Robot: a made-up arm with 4 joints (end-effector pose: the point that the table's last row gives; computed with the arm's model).
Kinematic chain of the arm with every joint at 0, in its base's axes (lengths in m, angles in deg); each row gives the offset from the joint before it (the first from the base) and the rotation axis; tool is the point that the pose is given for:
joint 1: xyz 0 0 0.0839 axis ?
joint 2: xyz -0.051 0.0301 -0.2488 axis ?
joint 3: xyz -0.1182 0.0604 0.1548 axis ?
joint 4: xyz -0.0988 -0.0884 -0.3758 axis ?
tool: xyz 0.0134 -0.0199 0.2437
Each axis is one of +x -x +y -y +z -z.
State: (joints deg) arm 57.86 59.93 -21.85 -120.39
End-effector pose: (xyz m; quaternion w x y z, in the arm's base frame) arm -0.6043 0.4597 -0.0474 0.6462 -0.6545 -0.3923 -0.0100
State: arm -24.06 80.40 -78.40 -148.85
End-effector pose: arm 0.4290 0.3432 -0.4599 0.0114 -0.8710 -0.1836 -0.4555
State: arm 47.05 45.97 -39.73 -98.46
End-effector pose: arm -0.5126 0.4898 -0.0881 0.6606 -0.6495 -0.3180 -0.2016
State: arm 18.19 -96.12 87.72 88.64
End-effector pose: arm -0.3870 0.0045 -0.2914 0.0200 0.5765 0.0269 -0.8164
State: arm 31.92 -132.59 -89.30 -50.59
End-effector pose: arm -0.2833 -0.3676 -0.0986 0.9172 0.2432 -0.1508 0.2773
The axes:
joint 1: +y
joint 2: -z
joint 3: +z
joint 4: +y

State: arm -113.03 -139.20 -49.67 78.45
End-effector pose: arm 0.3571 0.0489 0.3536 0.6779 -0.7007 -0.2110 -0.0704
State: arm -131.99 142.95 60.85 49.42
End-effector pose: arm 0.2486 -0.0559 0.2882 0.5667 0.6567 -0.4976 0.0081
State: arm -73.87 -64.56 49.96 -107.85
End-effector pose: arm 0.5334 -0.3104 0.0142 0.0081 -0.2458 0.5408 -0.8044
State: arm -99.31 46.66 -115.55 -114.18
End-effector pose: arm 0.5194 0.3604 0.3613 0.0445 0.1278 0.1481 0.9797
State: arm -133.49 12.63 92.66 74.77
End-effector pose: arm 0.3191 0.2339 0.3559 0.6675 -0.6235 -0.3755 -0.1570
